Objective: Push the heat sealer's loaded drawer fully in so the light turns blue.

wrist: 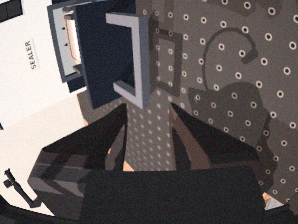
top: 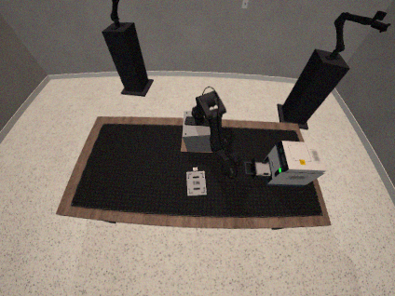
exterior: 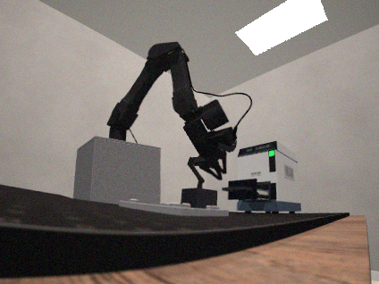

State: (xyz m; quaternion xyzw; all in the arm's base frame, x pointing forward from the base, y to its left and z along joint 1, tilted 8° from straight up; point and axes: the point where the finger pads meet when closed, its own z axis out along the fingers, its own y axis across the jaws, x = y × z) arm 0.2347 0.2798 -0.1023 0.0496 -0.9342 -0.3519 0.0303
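The sealer drawer is 170 mm to the left of my hand, 50 mm below it and 10 mm behind it.
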